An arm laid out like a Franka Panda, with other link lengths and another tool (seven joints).
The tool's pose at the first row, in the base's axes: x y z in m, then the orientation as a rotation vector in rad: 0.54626 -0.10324 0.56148 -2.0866 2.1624 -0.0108
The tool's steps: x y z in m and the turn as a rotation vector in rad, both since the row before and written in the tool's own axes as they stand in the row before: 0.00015 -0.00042 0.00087 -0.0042 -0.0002 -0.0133; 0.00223 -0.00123 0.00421 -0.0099 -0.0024 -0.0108; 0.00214 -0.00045 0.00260 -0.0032 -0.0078 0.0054; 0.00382 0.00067 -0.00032 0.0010 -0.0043 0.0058; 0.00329 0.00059 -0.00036 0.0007 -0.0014 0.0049; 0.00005 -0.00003 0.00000 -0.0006 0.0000 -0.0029; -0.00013 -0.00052 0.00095 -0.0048 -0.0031 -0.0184; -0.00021 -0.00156 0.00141 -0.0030 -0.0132 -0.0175
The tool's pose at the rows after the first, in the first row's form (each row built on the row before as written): 0.54676 -0.10333 0.56065 -2.1031 2.1503 -0.0074; 0.54836 -0.10520 0.55639 -2.1190 2.1420 0.0047; 0.54903 -0.10710 0.55365 -2.1114 2.1448 0.0169; 0.54829 -0.11092 0.55352 -2.1027 2.1481 0.0209; 0.54762 -0.11421 0.55348 -2.0964 2.1522 0.0221; 0.54765 -0.11426 0.55348 -2.0998 2.1494 0.0224; 0.54825 -0.11404 0.55260 -2.1206 2.1302 0.0289; 0.54992 -0.11369 0.55135 -2.1345 2.1055 0.0442
